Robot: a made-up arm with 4 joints. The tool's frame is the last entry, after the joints. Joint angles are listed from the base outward. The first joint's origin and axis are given. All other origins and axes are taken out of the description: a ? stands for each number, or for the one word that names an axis. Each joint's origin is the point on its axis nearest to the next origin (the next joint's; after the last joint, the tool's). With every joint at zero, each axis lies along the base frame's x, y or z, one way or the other. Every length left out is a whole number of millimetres.
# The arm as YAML. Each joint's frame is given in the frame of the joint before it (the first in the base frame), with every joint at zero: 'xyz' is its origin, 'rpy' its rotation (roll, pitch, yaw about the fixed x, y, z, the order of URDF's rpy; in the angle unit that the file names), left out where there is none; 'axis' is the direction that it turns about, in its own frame. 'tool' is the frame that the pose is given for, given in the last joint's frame.
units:
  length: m
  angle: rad
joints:
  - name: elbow
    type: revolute
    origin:
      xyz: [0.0, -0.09, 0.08]
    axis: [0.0, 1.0, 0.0]
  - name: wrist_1
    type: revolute
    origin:
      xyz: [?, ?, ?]
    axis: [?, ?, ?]
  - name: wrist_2
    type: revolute
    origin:
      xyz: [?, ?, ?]
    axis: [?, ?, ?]
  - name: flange
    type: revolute
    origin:
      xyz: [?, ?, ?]
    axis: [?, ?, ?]
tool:
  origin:
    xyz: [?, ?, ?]
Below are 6 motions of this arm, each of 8 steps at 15 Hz.
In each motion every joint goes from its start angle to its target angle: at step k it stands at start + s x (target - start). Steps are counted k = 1, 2, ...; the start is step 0. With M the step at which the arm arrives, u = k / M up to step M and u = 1 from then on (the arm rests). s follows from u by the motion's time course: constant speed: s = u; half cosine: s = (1 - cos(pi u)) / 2; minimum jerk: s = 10 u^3 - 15 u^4 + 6 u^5.
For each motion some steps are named. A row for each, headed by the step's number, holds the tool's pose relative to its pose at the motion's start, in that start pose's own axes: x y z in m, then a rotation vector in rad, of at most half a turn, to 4 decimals.
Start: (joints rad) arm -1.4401 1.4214 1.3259 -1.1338
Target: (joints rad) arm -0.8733 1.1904 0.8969 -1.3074
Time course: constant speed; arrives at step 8
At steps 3, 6, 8:
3: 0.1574 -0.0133 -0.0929 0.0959 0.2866 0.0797
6: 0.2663 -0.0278 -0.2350 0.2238 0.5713 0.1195
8: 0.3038 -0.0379 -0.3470 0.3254 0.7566 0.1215

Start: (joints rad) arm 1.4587 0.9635 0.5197 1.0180
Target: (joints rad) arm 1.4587 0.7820 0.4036 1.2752
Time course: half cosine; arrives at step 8
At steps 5, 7, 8:
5: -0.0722 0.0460 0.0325 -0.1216 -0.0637 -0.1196
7: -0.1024 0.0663 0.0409 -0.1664 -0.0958 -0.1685
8: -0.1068 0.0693 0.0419 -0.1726 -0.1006 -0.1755

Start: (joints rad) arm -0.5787 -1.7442 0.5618 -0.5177
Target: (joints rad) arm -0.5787 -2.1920 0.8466 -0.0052
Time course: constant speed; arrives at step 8
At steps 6, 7, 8:
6: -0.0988 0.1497 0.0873 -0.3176 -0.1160 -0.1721
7: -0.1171 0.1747 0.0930 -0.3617 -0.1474 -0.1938
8: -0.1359 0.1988 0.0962 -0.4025 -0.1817 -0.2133

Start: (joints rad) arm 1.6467 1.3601 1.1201 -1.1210
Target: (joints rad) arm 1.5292 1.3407 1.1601 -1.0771
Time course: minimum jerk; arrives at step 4
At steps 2, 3, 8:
2: -0.0257 0.0034 0.0091 -0.0079 -0.0573 0.0113
3: -0.0469 0.0055 0.0149 -0.0135 -0.1033 0.0196
8: -0.0525 0.0059 0.0163 -0.0148 -0.1154 0.0216

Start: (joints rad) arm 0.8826 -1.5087 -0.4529 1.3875
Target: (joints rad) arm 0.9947 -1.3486 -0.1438 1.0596
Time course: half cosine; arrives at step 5
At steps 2, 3, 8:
2: 0.0778 -0.0287 -0.0359 0.1090 0.0104 0.1703
3: 0.1473 -0.0409 -0.0703 0.2073 0.0148 0.3186
8: 0.2224 -0.0404 -0.1098 0.3186 0.0141 0.4789

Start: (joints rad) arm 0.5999 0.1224 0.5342 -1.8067
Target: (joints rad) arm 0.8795 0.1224 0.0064 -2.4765
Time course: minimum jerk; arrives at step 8
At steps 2, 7, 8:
2: 0.0189 -0.0296 -0.0317 0.0808 -0.0206 0.0662
7: 0.1788 -0.1251 -0.2763 0.6846 -0.4232 0.5907
8: 0.1813 -0.1249 -0.2794 0.6937 -0.4341 0.5991

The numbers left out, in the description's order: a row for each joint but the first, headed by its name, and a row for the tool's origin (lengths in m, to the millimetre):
wrist_1: xyz -0.2 0.0 0.07, axis 1.0 0.0 0.0
wrist_2: xyz 0.0 0.05 0.04, axis 0.0 -1.0 0.0
flange: xyz 0.04 0.0 0.32, axis 0.0 0.0 -1.0
tool: xyz 0.0 -0.38 0.0

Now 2 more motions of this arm.
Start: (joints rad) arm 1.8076 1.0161 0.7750 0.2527
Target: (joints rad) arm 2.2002 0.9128 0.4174 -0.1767
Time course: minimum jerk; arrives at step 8
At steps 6, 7, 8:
6: 0.2774 0.1760 -0.0098 -0.2754 0.5015 0.1883
7: 0.3028 0.1878 -0.0241 -0.2884 0.5570 0.2004
8: 0.3073 0.1899 -0.0270 -0.2905 0.5672 0.2024

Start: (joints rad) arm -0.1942 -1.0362 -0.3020 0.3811
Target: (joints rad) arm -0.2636 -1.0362 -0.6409 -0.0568
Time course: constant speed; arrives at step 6
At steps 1, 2, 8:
1: 0.0389 0.0072 0.0010 -0.0141 0.0487 0.0636
2: 0.0778 0.0157 -0.0015 -0.0240 0.0986 0.1272
8: 0.2270 0.0607 -0.0479 -0.0223 0.3057 0.3811

